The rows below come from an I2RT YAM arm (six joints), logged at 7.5 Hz.
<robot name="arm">
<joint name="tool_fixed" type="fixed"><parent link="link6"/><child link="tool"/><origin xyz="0 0 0" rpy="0 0 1.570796"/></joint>
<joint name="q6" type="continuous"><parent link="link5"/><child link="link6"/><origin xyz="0.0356 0 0.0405" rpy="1.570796 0 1.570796"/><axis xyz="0 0 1"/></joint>
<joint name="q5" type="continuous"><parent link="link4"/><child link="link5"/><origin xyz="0.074 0.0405 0.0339" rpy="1.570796 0 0"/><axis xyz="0 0 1"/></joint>
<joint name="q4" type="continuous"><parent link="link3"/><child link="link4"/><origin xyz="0.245 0.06 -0.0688" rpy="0 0 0"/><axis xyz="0 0 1"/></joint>
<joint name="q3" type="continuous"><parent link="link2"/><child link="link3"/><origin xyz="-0.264 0 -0.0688" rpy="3.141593 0 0"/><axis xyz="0 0 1"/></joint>
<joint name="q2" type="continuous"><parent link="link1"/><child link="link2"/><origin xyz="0.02 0.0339 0.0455" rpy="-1.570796 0 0"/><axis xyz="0 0 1"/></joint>
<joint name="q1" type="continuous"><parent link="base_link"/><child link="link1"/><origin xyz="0 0 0.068" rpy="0 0 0"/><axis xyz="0 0 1"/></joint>
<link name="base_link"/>
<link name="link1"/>
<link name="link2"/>
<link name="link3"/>
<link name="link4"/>
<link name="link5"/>
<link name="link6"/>
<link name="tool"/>
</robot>
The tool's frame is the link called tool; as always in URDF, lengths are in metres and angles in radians. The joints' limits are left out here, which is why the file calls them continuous.
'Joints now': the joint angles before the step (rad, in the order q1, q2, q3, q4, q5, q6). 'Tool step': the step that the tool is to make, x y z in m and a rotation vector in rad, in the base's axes. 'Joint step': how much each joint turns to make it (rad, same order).
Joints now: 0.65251 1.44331 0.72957 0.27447 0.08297 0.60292
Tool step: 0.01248 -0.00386 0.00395 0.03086 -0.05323 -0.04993
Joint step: -0.03129 0.02594 0.01259 0.07439 0.01983 0.00114
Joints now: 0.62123 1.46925 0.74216 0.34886 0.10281 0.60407
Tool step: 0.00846 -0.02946 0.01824 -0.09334 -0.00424 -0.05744
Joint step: -0.09383 -0.07016 0.03740 -0.14571 -0.00228 -0.08888
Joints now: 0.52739 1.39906 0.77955 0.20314 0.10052 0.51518
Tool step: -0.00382 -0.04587 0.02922 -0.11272 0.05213 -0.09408
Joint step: -0.13239 -0.12665 0.06216 -0.27694 0.00037 -0.08698
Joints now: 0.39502 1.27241 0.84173 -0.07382 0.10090 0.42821
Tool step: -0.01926 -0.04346 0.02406 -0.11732 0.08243 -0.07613
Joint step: -0.12931 -0.12285 0.05795 -0.28686 -0.00038 -0.09994
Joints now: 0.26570 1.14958 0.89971 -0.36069 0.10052 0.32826
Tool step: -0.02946 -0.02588 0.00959 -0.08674 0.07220 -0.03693
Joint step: -0.07706 -0.11635 0.00611 -0.20408 0.00954 -0.07897
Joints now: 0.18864 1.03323 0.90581 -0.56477 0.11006 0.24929
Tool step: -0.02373 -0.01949 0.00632 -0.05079 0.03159 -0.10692
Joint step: -0.06487 -0.08929 -0.00002 -0.12742 0.06140 -0.00687
